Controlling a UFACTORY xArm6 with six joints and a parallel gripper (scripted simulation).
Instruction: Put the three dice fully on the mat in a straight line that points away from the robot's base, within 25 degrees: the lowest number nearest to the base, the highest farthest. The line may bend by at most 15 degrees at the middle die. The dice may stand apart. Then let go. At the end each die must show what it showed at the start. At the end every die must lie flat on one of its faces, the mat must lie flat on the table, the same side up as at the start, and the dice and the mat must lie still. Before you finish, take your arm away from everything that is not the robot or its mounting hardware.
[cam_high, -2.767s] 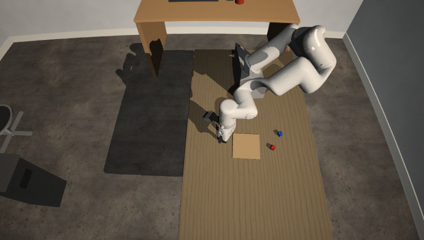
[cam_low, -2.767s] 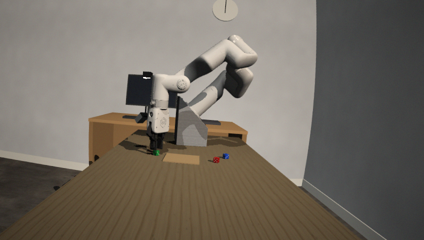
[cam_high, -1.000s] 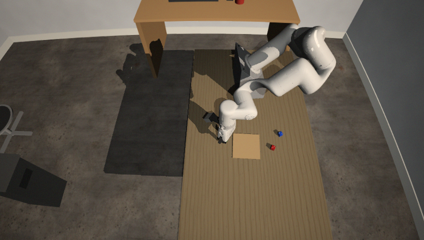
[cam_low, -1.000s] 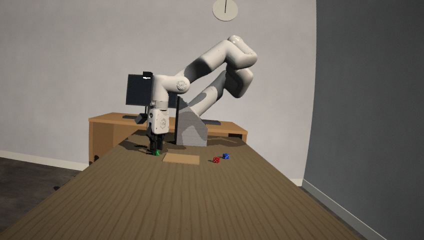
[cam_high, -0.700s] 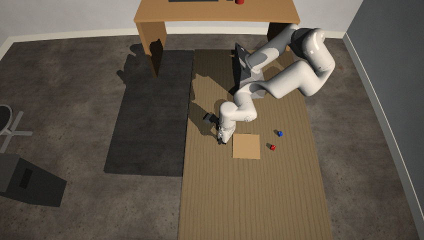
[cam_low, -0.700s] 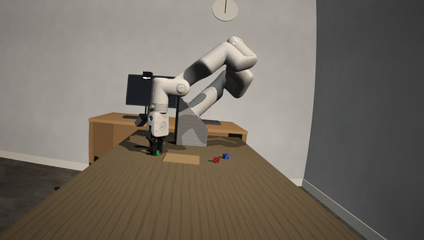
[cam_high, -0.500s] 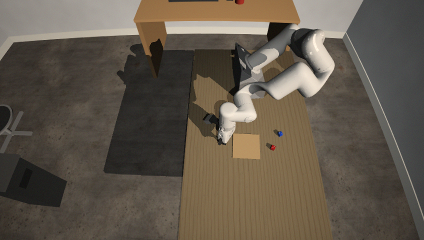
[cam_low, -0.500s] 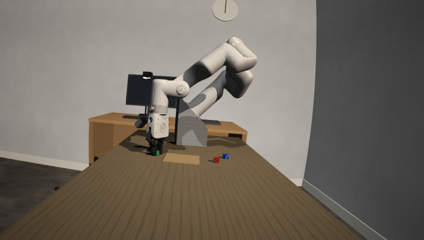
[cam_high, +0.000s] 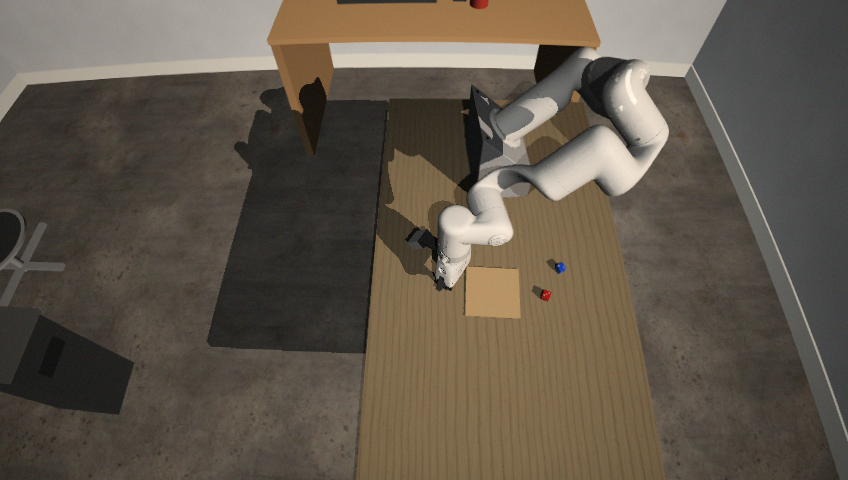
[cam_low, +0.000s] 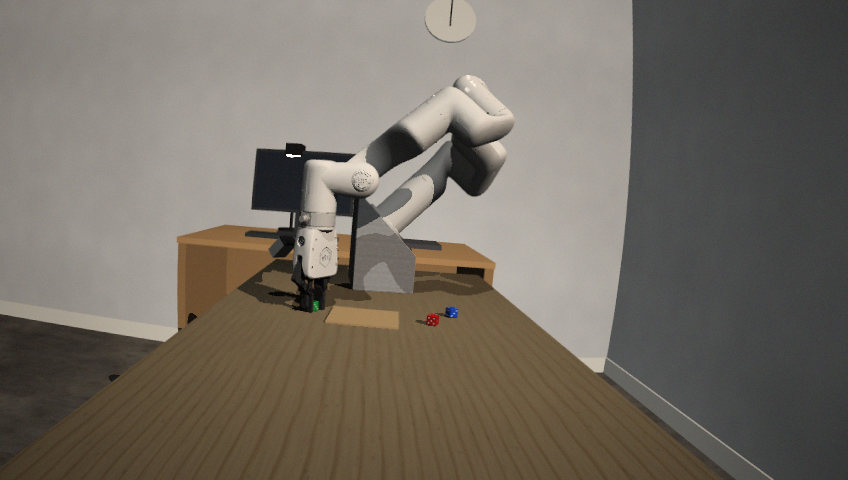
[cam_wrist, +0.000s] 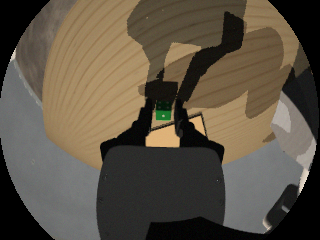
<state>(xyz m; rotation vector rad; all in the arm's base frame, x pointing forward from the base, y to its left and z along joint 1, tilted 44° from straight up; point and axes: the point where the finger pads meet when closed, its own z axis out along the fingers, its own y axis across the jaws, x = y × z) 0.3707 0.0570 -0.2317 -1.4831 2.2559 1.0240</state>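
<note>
Right now the green die is 1 cm below my hand. Also, from my hand: red die: 2 cm ahead, 25 cm to the left, 1 cm below; tan mat: 2 cm ahead, 11 cm to the left, 2 cm below; blue die: 6 cm behind, 29 cm to the left, 1 cm below.
</note>
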